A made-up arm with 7 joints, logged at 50 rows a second.
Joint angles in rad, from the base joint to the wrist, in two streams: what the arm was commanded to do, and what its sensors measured. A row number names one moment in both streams.
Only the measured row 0 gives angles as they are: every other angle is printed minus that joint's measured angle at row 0.
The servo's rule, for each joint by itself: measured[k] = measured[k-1] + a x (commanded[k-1-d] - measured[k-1]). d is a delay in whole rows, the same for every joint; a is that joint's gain. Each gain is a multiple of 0.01, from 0.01 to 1. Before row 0 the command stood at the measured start. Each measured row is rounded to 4 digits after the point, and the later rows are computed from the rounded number. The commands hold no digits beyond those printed.
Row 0, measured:
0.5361 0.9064 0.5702 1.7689 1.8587 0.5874 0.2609
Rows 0 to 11, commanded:
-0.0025 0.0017 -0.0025 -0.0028 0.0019 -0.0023 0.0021
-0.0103 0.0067 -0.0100 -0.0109 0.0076 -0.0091 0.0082
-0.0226 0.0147 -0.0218 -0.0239 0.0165 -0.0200 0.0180
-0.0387 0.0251 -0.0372 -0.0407 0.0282 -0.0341 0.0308
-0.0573 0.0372 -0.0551 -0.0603 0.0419 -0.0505 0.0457
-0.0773 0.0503 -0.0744 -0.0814 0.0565 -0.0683 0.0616
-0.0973 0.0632 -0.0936 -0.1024 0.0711 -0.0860 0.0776
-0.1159 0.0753 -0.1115 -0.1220 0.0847 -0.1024 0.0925
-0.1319 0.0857 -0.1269 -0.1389 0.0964 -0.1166 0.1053
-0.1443 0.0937 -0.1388 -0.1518 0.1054 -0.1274 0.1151
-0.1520 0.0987 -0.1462 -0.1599 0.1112 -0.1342 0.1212
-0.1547 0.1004 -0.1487 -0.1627 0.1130 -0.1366 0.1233
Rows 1 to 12, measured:
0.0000 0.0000 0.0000 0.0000 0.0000 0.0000 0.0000
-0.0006 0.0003 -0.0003 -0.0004 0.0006 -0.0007 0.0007
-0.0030 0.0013 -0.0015 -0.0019 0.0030 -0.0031 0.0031
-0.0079 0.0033 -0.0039 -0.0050 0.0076 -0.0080 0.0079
-0.0156 0.0066 -0.0079 -0.0100 0.0146 -0.0156 0.0152
-0.0260 0.0112 -0.0136 -0.0170 0.0239 -0.0257 0.0250
-0.0388 0.0171 -0.0209 -0.0260 0.0350 -0.0381 0.0367
-0.0534 0.0240 -0.0296 -0.0367 0.0473 -0.0520 0.0498
-0.0690 0.0317 -0.0394 -0.0486 0.0600 -0.0666 0.0635
-0.0847 0.0398 -0.0499 -0.0612 0.0724 -0.0811 0.0769
-0.0996 0.0479 -0.0606 -0.0739 0.0836 -0.0945 0.0891
-0.1127 0.0555 -0.0709 -0.0859 0.0930 -0.1060 0.0994
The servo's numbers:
d 1
a 0.25 0.15 0.12 0.14 0.34 0.29 0.32

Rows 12 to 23, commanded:
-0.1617 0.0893 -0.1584 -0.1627 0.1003 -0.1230 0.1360
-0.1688 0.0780 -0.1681 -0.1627 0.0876 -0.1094 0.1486
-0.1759 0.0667 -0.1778 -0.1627 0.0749 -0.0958 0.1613
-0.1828 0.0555 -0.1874 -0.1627 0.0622 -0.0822 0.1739
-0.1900 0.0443 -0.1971 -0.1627 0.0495 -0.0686 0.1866
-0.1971 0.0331 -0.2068 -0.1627 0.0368 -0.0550 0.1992
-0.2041 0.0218 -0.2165 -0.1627 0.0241 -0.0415 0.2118
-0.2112 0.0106 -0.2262 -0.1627 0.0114 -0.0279 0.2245
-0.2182 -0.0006 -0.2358 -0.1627 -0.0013 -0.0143 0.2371
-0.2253 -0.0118 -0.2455 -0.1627 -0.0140 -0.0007 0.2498
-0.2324 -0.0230 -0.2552 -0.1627 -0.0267 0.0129 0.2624
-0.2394 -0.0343 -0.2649 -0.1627 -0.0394 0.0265 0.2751
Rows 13 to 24, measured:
-0.1232 0.0622 -0.0802 -0.0967 0.0998 -0.1149 0.1070
-0.1328 0.0663 -0.0896 -0.1059 0.1000 -0.1172 0.1163
-0.1418 0.0681 -0.0990 -0.1139 0.0958 -0.1149 0.1266
-0.1503 0.0679 -0.1085 -0.1207 0.0887 -0.1094 0.1377
-0.1584 0.0660 -0.1180 -0.1266 0.0797 -0.1015 0.1493
-0.1663 0.0627 -0.1275 -0.1317 0.0694 -0.0920 0.1612
-0.1740 0.0583 -0.1370 -0.1360 0.0583 -0.0813 0.1734
-0.1815 0.0528 -0.1465 -0.1397 0.0467 -0.0698 0.1857
-0.1889 0.0465 -0.1561 -0.1429 0.0347 -0.0576 0.1981
-0.1962 0.0394 -0.1657 -0.1457 0.0225 -0.0450 0.2106
-0.2035 0.0317 -0.1753 -0.1481 0.0101 -0.0322 0.2231
-0.2107 0.0235 -0.1849 -0.1501 -0.0024 -0.0191 0.2357

